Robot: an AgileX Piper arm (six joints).
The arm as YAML. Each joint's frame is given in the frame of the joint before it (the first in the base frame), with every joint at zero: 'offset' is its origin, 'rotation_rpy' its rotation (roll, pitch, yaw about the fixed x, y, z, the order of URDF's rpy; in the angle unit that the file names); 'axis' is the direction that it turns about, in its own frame. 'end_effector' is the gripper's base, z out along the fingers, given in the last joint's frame.
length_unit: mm
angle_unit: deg
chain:
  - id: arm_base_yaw
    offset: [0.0, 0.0, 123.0]
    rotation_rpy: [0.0, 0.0, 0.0]
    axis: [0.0, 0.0, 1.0]
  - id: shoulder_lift
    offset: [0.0, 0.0, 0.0]
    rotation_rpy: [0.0, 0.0, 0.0]
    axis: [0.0, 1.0, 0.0]
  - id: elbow
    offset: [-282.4, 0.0, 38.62]
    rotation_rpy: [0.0, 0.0, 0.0]
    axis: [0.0, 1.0, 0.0]
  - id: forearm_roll
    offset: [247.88, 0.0, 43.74]
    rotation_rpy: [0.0, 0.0, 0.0]
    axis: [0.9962, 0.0, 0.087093]
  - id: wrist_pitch
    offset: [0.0, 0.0, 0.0]
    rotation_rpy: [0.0, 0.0, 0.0]
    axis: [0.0, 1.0, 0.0]
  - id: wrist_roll
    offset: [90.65, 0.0, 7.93]
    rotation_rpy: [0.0, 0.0, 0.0]
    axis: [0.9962, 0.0, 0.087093]
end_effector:
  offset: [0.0, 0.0, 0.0]
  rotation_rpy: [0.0, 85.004, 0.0]
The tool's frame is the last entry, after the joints.
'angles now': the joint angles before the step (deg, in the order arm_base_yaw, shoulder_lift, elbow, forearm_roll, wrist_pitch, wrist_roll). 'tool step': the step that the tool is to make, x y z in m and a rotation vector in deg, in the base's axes. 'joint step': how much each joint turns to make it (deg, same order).
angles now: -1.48 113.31 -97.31 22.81 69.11 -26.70
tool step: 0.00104 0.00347 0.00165 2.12 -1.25 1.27
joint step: 0.00 0.00 0.00 2.64 -0.42 -2.14
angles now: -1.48 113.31 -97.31 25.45 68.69 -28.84
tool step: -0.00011 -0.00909 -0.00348 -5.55 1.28 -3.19
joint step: 0.00 0.00 0.00 -6.58 -0.54 4.64
